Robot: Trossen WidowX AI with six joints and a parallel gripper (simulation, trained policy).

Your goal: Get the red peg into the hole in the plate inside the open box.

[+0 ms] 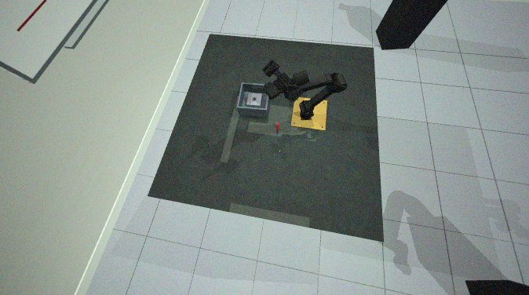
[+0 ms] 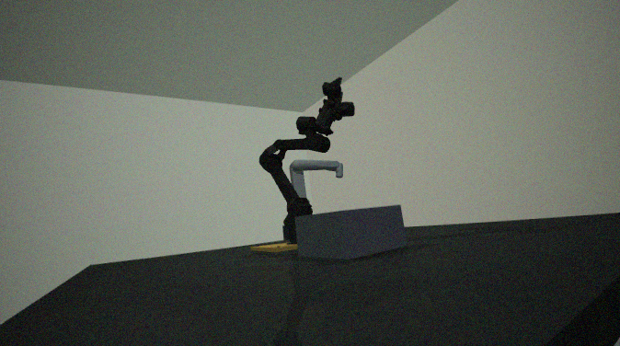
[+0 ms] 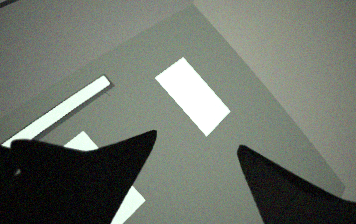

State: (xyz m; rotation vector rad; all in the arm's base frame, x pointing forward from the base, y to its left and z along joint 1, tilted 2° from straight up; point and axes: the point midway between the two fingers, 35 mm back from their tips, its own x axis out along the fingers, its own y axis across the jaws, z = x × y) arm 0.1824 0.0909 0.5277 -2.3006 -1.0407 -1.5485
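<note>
Right now the red peg is 40 mm to the right of my gripper tip and 520 mm below it. The rest, counted from my gripper tip: grey box: 140 mm ahead, 230 mm to the right, 540 mm below.
</note>
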